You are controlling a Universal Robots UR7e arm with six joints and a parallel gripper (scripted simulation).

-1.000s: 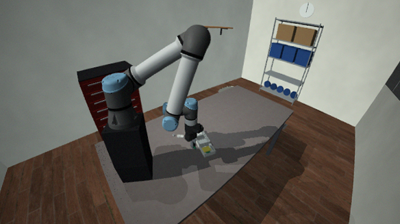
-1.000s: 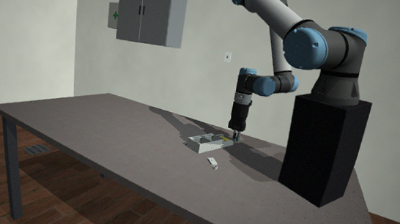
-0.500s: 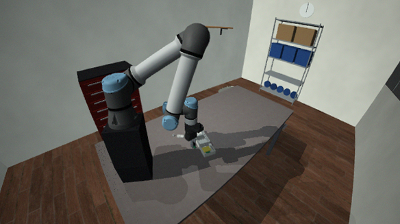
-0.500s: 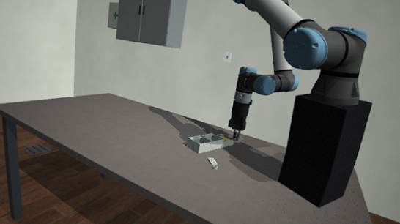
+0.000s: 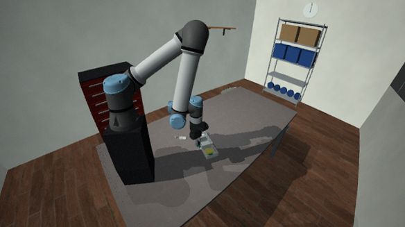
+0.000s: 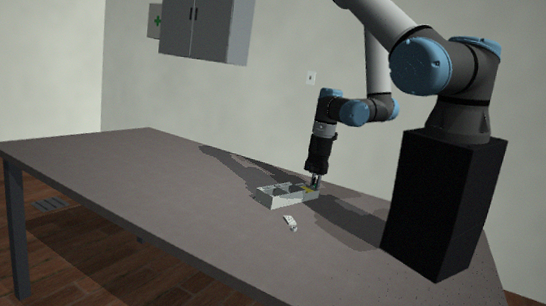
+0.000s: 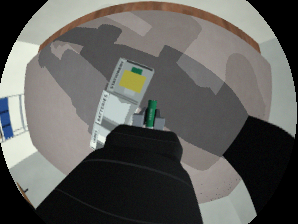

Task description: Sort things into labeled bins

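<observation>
Now: the yellow block 6 cm to the right of my hand, 6 cm below it and 5 cm ahead of it. Also, from my hand: slim green thing: 1 cm below.
</observation>
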